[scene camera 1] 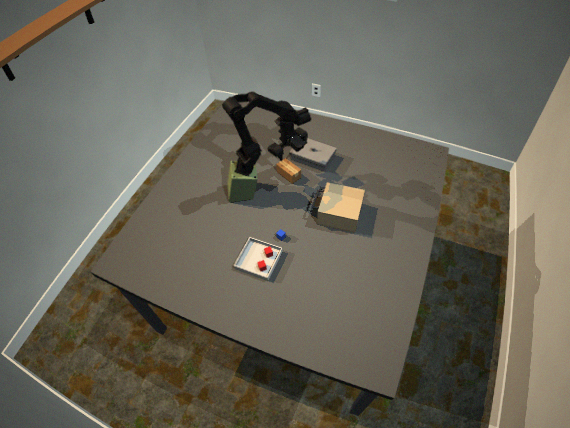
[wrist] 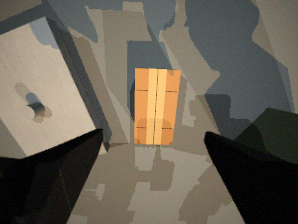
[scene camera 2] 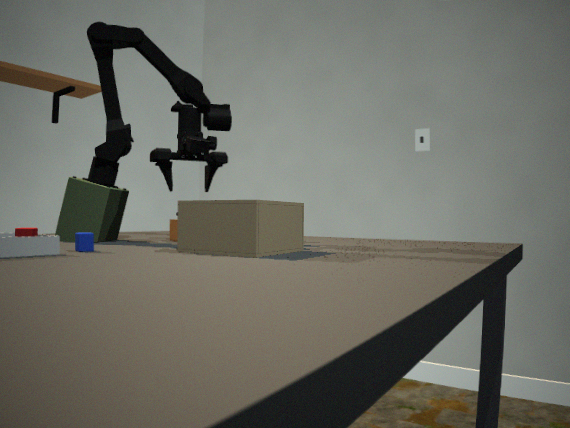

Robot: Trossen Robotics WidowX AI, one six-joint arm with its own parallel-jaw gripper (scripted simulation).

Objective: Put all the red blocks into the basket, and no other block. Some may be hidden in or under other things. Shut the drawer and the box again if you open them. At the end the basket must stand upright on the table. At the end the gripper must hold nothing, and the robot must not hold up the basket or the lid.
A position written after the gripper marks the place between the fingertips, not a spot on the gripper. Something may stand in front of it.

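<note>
Shallow white basket (scene camera 1: 253,252) visible; in the wrist view the basket is out of frame. Grey lid (scene camera 1: 315,152) visible; scene camera 2 does not show the lid, hidden by the tan drawer cabinet. The tan drawer cabinet (scene camera 2: 247,228) and (scene camera 1: 340,206) is itself visible, as is an orange box (wrist: 156,90). Gripper (scene camera 2: 189,191) and (wrist: 154,134) visible.
</note>
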